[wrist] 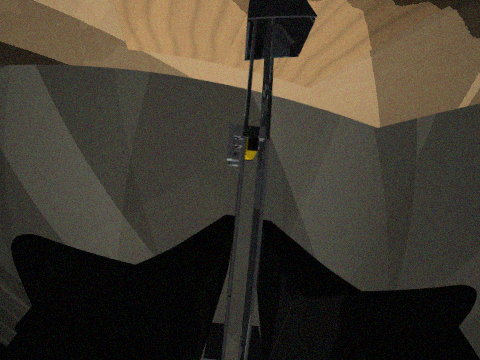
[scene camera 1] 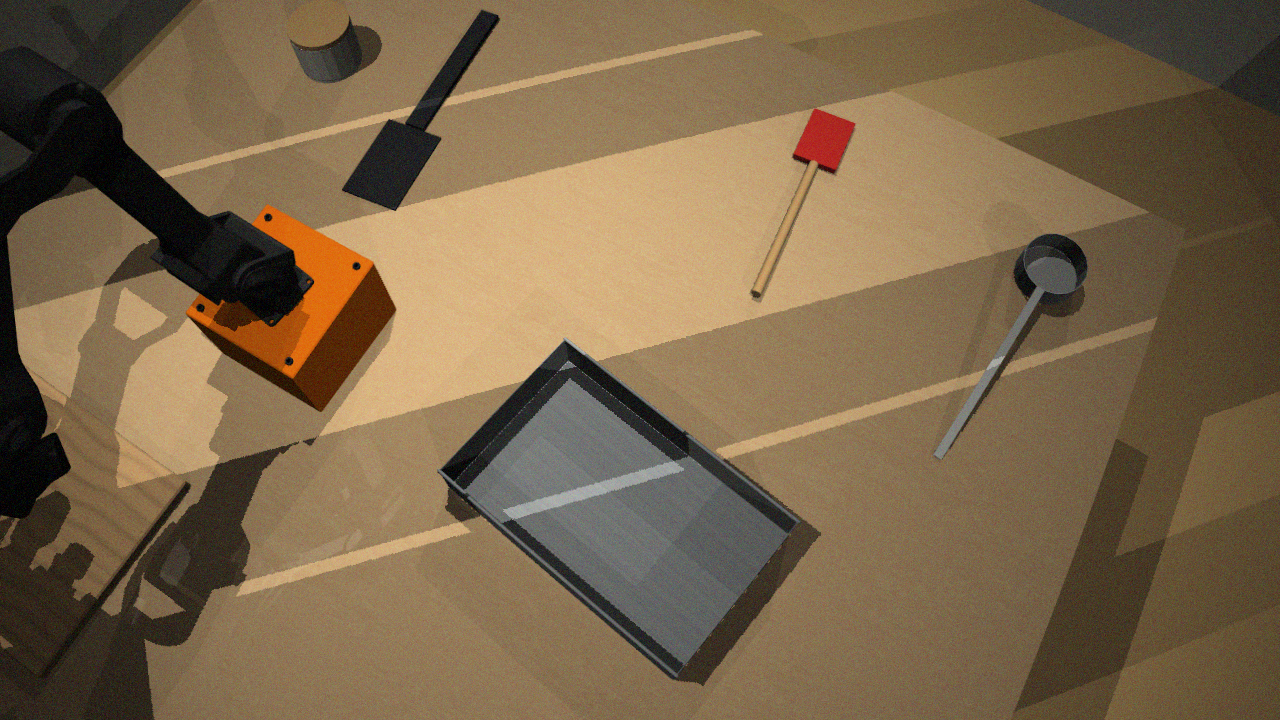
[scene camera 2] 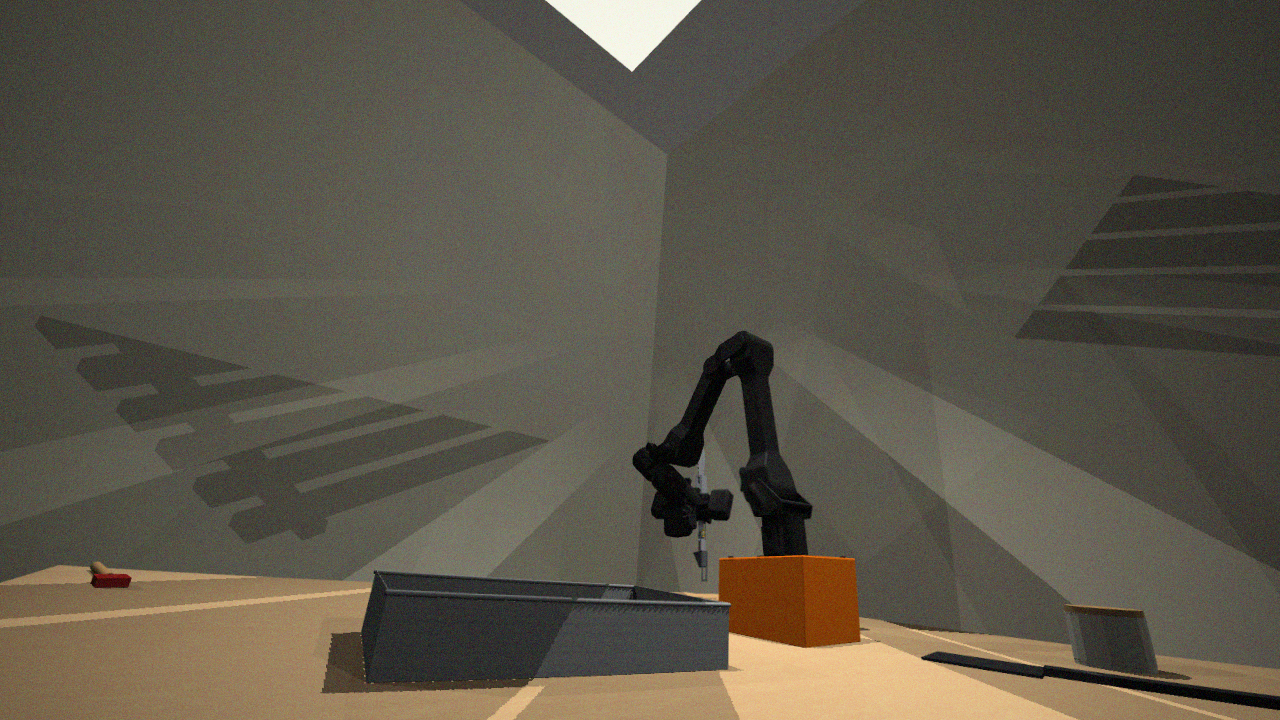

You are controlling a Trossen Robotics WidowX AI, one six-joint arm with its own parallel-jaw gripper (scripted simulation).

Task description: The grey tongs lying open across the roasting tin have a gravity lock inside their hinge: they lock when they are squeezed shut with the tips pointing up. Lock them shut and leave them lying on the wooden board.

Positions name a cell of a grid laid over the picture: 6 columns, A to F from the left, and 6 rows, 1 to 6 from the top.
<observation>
A red spatula shows in scene camera 1 (D2); in the wrist view it is out of frame, in scene camera 2 it is out of frame. A steel ladle shows in scene camera 1 (E3); in the wrist view it is out of frame, in scene camera 2 it is out of frame.
</observation>
